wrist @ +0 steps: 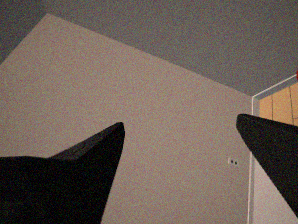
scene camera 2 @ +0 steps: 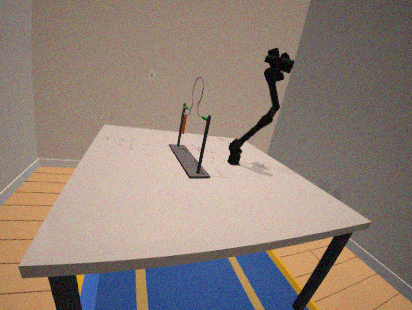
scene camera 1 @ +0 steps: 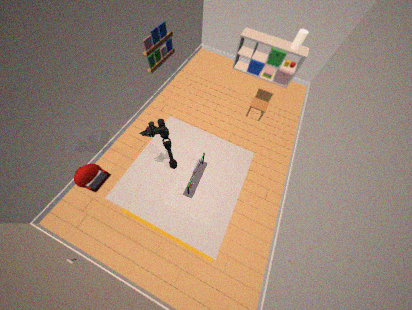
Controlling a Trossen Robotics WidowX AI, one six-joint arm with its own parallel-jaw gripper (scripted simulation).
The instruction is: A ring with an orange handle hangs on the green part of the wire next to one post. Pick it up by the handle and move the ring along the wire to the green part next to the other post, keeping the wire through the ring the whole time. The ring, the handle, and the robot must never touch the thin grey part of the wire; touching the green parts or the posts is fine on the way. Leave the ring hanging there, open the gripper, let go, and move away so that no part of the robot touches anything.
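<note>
My gripper (wrist: 178, 124) is open, and it holds nothing. I can also see a wire stand (scene camera 2: 193, 169).
</note>
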